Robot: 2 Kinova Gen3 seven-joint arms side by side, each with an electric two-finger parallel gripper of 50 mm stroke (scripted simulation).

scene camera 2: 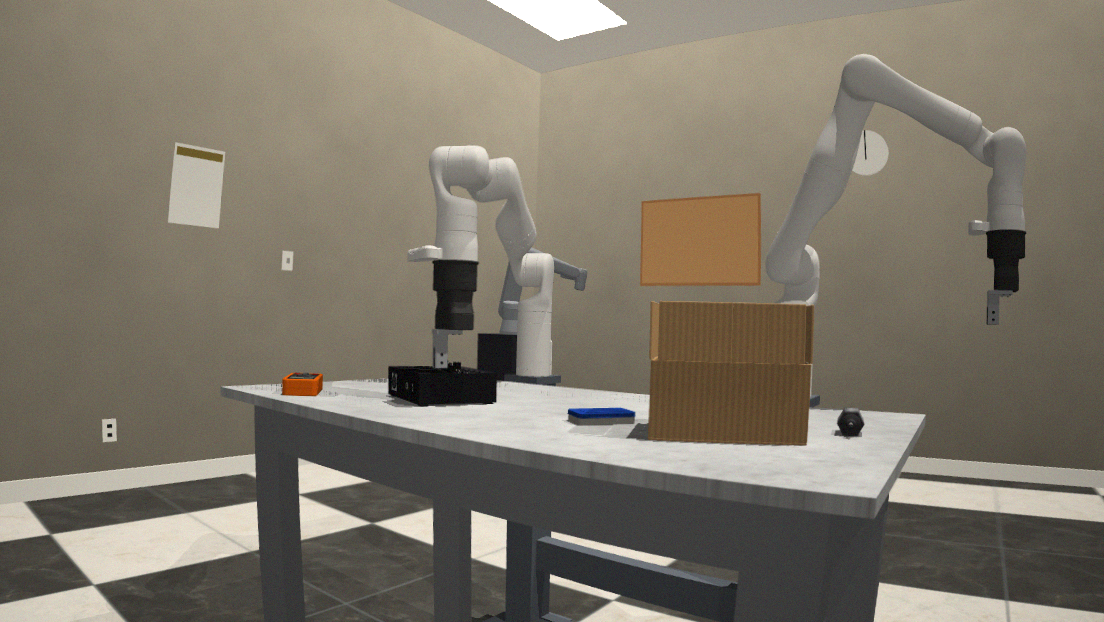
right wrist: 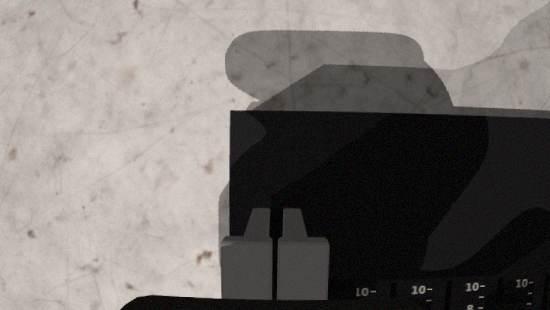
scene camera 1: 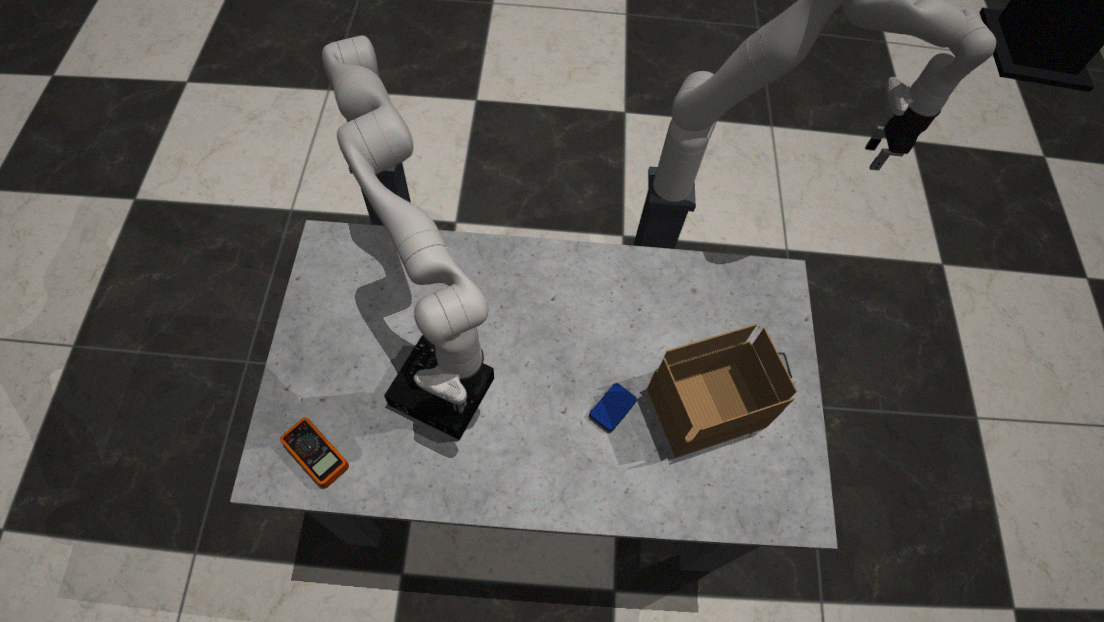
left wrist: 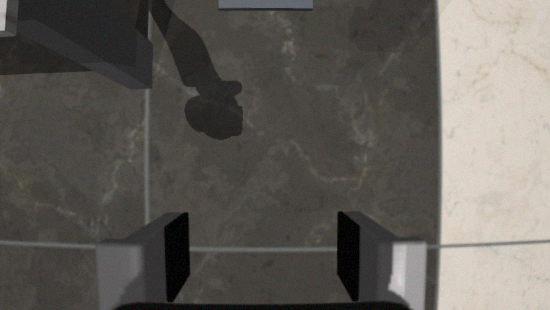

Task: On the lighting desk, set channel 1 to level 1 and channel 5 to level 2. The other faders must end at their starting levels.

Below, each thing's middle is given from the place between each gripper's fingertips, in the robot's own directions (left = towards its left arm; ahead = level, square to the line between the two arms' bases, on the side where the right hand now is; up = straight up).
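My right hand (scene camera 2: 439,367) is 70 mm above the blue block (scene camera 1: 611,409), and it's 60 mm past the block and 290 mm to the right of it.
As for my left hand (scene camera 2: 992,324), that's 170 mm above the blue block, 530 mm to the left of it and 600 mm short of it.
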